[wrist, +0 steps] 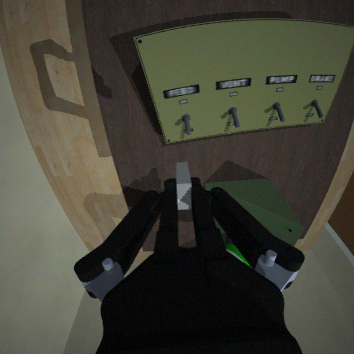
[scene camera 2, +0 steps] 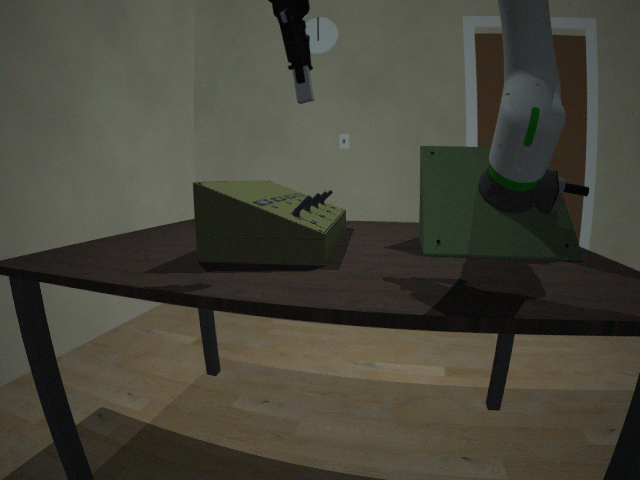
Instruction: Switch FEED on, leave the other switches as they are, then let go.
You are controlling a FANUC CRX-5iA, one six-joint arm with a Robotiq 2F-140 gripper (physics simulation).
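Places are measured from the arm's base along level axes (x ahead, y left, z up), in centimetres.
Pixels of known places: gripper, fingertip midpoint: (wrist: 181, 171) (scene camera 2: 305, 101); arm's base, link origin: (scene camera 2: 508, 189).
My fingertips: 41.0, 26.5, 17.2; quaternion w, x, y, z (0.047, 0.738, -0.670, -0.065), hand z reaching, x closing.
Observation:
Ahead of a thing's pixels: the offset from my fingertips to its top centre, as dx, dy, dz. Level surfaces: height alone.
The olive switch box (scene camera 2: 258, 250) (wrist: 225, 55) stands on the table with its sloped panel up. In the wrist view its labels read FEED, VENT, PUMP and BRAKE from left to right. The FEED lever @(+1.5, -1.3, -18.5) (scene camera 2: 302, 205) (wrist: 187, 125) leans away from its ON mark, toward the panel's low edge. The VENT lever @(+4.3, -12.9, -18.5) (wrist: 234, 117), PUMP lever @(+7.2, -24.6, -18.5) (wrist: 279, 112) and BRAKE lever @(+10.0, -36.2, -18.5) (wrist: 317, 109) lean the same way. My gripper (scene camera 2: 305, 101) (wrist: 181, 171) is shut and empty, high above the box and apart from the levers.
A green block (scene camera 2: 447, 206) (wrist: 245, 195) stands on the dark table @(dz -31.3) (scene camera 2: 361, 294) (wrist: 145, 167) at the right in the scene view, partly behind a grey arm link (scene camera 2: 522, 129). A wall clock (scene camera 2: 325, 36) and a door (scene camera 2: 488, 87) are in the background.

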